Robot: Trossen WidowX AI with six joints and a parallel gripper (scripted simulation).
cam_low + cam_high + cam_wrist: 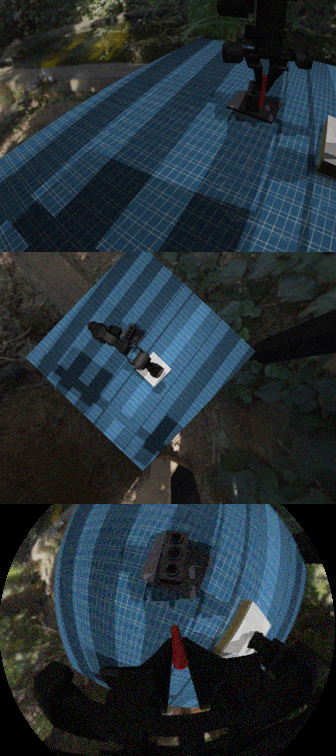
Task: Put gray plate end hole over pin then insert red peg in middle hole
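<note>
The gray plate is 30 mm ahead of my gripper tip, 120 mm to the right of it and 70 mm below it. Round my gripper tip: dark square base 20 mm ahead, 110 mm to the right, 110 mm below; then red peg right at my gripper tip.
</note>
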